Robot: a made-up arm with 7 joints.
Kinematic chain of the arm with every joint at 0, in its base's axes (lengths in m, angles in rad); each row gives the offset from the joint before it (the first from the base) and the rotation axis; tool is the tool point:
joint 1: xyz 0 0 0 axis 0 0.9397 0.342
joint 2: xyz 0 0 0 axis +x
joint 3: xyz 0 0 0 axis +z
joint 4: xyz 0.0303 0 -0.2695 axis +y
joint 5: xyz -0.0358 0 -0.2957 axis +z
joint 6: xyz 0 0 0 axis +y
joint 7: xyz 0 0 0 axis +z
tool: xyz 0 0 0
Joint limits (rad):
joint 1: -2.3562..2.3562
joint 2: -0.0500..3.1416
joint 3: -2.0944..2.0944
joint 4: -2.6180..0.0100
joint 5: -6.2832..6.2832
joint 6: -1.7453..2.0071
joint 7: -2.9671..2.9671
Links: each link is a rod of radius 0.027 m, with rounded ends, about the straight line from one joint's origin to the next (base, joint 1, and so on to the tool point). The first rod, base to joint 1, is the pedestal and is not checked.
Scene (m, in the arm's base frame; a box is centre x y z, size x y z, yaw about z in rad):
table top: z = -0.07
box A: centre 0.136 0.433 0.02 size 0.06 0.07 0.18 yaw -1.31
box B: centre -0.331 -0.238 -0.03 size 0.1 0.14 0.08 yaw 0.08
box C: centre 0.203 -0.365 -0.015 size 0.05 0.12 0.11 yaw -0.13
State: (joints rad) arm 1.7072 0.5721 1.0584 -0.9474 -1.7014 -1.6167 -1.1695
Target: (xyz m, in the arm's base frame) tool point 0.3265 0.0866 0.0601
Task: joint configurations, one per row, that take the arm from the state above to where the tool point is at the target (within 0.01 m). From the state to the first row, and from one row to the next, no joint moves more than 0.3 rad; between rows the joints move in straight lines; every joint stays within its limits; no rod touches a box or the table.
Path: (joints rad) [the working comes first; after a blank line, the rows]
Joints at the target: 1.3524 2.0915 1.4246 -2.0826 -1.7014 -1.6167 -1.1695
Straight joint move there: touches box A.

1: 1.5890 0.8081 1.2942 -1.2114 -1.8915 -1.6337 -1.0942
2: 1.4707 1.0441 1.5300 -1.4754 -2.0817 -1.6507 -1.0188
3: 1.3525 1.2801 1.7658 -1.7394 -2.2718 -1.6677 -0.9435
4: 1.3525 1.5505 1.6521 -1.8538 -2.0817 -1.6507 -1.0188
5: 1.3524 1.8210 1.5383 -1.9682 -1.8915 -1.6337 -1.0942
6: 1.3524 2.0915 1.4246 -2.0826 -1.7014 -1.6167 -1.1695

